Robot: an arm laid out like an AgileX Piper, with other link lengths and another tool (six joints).
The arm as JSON. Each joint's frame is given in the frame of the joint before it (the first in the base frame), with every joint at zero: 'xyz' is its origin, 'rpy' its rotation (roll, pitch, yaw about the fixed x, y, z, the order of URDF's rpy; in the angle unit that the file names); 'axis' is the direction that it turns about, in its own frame. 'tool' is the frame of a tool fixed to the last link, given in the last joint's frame.
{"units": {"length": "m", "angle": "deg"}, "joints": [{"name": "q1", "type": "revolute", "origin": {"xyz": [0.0, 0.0, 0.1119], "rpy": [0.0, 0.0, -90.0]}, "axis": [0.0, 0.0, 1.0]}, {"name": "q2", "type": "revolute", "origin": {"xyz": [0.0, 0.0, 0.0], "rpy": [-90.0, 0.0, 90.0]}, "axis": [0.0, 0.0, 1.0]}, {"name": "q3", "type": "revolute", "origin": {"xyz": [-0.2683, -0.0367, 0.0], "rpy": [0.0, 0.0, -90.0]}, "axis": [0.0, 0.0, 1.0]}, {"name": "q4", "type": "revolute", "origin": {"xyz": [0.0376, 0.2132, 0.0], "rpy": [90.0, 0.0, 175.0]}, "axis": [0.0, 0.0, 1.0]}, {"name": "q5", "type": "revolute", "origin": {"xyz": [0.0, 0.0, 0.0], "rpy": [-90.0, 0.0, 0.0]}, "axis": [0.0, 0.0, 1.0]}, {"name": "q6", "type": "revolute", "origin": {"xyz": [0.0, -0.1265, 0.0], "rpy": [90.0, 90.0, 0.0]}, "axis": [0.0, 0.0, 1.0]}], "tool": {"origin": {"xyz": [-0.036, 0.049, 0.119], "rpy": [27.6, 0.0, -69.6]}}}
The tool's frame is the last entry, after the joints.
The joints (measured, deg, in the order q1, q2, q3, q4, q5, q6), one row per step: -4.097, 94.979, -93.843, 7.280, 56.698, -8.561; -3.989, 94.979, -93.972, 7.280, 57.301, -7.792; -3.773, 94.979, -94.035, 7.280, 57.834, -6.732; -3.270, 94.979, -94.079, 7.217, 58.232, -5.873; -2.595, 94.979, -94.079, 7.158, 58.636, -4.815; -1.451, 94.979, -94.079, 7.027, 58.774, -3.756; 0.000, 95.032, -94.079, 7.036, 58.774, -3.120; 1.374, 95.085, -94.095, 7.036, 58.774, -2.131; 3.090, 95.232, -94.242, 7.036, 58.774, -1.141; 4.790, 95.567, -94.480, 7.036, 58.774, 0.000; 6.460, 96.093, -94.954, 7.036, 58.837, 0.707; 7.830, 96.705, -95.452, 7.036, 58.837, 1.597; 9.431, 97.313, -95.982, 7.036, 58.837, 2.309; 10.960, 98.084, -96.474, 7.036, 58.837, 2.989; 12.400, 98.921, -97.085, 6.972, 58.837, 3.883; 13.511, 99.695, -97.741, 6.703, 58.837, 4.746; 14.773, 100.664, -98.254, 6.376, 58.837, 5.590
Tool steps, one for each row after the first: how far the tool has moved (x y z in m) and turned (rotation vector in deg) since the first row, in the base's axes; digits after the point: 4 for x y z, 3 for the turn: -0.0017, 0.0016, -0.0001, 0.494, 0.517, -0.425; -0.0032, 0.0042, -0.0002, 1.157, 1.053, -0.987; -0.0046, 0.0082, -0.0004, 1.620, 1.470, -1.127; -0.0062, 0.0134, -0.0007, 2.196, 1.959, -1.257; -0.0072, 0.0213, -0.0006, 2.678, 2.201, -0.958; -0.0083, 0.0314, -0.0007, 3.037, 2.341, -0.017; -0.0093, 0.0412, -0.0005, 3.593, 2.504, 0.563; -0.0105, 0.0532, -0.0002, 4.140, 2.656, 1.485; -0.0114, 0.0652, -0.0006, 4.766, 2.937, 2.265; -0.0121, 0.0768, -0.0012, 5.128, 3.202, 3.368; -0.0120, 0.0867, -0.0021, 5.598, 3.486, 4.015; -0.0127, 0.0980, -0.0030, 5.953, 3.735, 5.037; -0.0134, 0.1089, -0.0051, 6.259, 4.185, 6.000; -0.0137, 0.1193, -0.0071, 6.622, 4.606, 6.695; -0.0131, 0.1269, -0.0087, 6.787, 4.868, 7.076; -0.0132, 0.1352, -0.0126, 6.808, 5.457, 7.594
